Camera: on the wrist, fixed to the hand. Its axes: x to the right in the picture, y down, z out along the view.
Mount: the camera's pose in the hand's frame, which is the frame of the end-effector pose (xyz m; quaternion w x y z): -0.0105 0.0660 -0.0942 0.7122 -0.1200 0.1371 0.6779
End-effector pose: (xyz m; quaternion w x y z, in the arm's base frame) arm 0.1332 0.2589 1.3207 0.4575 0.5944 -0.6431 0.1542
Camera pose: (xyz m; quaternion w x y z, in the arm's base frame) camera 0.1103 0.3516 1.3857 0.3808 -0.0887 -0.8168 0.4243
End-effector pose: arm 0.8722 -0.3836 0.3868 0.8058 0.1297 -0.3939 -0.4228
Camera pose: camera 0.9771 -0.3469 0.3553 0.9301 -0.2134 -0.2072 0.2156
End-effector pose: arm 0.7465 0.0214 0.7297 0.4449 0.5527 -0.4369 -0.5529
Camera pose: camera 0.8412 0.0178 0.7957 0.8179 0.1199 -0.5585 -0.0688
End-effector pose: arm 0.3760 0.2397 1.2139 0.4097 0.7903 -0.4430 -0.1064
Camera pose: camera 0.3794 0.2822 1.3213 0.5195 0.2280 -0.7823 0.2572
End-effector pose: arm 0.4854 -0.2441 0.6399 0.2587 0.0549 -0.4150 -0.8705
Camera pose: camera 0.5504 -0.3387 0.6270 0.8379 -0.1539 -0.1929 -0.4869
